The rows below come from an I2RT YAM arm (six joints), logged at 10 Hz.
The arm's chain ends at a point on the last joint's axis. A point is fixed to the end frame.
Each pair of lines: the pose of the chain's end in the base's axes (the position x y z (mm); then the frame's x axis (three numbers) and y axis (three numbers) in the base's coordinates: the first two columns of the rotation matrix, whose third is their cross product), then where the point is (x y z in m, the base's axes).
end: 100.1 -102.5 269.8 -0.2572 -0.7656 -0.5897 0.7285 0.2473 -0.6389
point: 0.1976 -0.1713 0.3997
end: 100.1 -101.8 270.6 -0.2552 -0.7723 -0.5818 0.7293 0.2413 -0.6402
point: 0.1975 -0.1691 0.4015
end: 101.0 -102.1 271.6 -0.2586 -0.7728 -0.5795 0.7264 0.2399 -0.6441
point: 0.1989 -0.1693 0.4021
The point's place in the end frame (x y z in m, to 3 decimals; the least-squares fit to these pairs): -0.049 -0.029 0.167
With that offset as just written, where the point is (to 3 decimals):
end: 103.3 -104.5 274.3 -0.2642 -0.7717 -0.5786 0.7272 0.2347 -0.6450
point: 0.201 -0.172 0.405
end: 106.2 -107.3 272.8 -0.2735 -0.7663 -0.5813 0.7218 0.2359 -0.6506
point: 0.205 -0.176 0.402
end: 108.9 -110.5 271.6 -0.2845 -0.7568 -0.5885 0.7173 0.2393 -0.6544
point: 0.208 -0.182 0.399
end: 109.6 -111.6 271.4 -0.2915 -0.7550 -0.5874 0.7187 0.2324 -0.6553
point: 0.208 -0.184 0.398
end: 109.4 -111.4 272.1 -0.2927 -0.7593 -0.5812 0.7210 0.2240 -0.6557
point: 0.208 -0.183 0.400
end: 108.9 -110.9 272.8 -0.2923 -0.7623 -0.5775 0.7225 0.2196 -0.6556
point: 0.207 -0.182 0.401
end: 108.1 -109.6 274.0 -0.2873 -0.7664 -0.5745 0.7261 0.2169 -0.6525
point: 0.205 -0.179 0.404
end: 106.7 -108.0 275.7 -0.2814 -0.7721 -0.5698 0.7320 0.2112 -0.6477
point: 0.203 -0.176 0.407
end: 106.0 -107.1 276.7 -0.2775 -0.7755 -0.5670 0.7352 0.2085 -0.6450
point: 0.202 -0.175 0.409
